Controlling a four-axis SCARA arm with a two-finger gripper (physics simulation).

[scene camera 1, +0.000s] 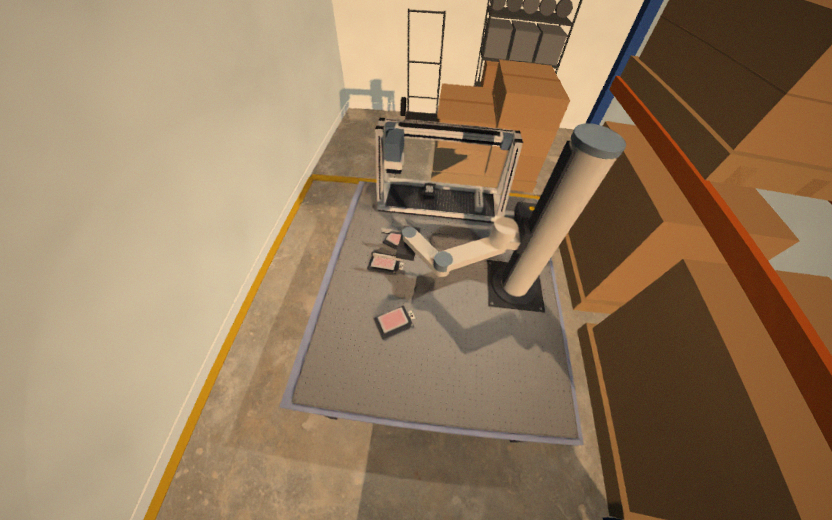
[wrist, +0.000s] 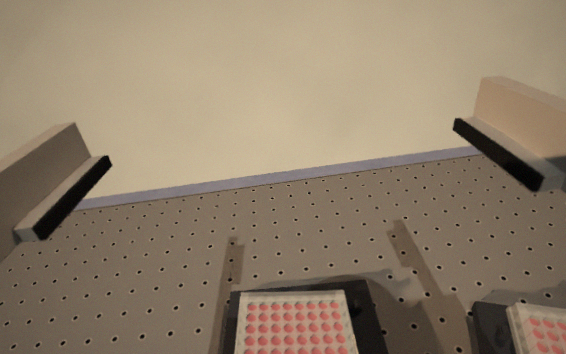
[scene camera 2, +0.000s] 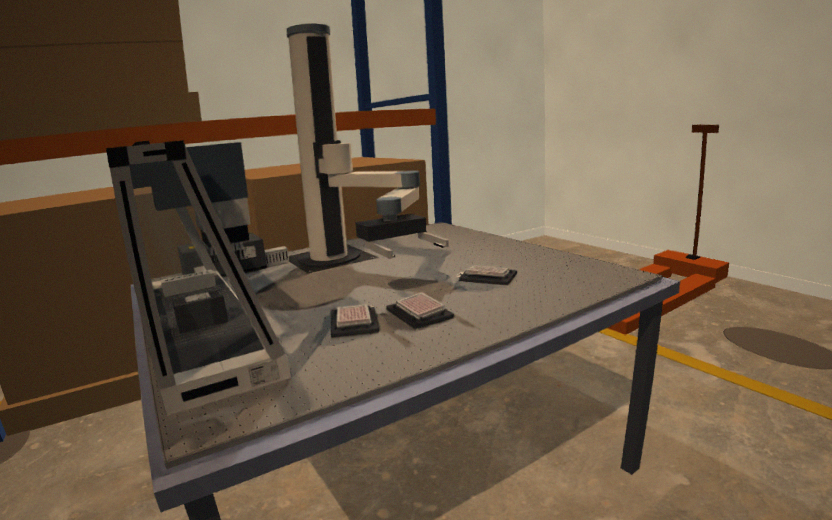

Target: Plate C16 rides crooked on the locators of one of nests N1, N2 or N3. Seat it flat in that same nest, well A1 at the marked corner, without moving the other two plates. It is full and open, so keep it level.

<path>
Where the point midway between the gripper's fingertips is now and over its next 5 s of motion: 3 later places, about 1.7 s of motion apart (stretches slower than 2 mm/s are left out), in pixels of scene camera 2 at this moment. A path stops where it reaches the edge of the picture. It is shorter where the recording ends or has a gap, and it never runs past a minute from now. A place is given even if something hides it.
My gripper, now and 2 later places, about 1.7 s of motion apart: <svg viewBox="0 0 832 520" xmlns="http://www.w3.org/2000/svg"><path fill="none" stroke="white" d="M419 248L417 284L422 303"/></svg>
</path>
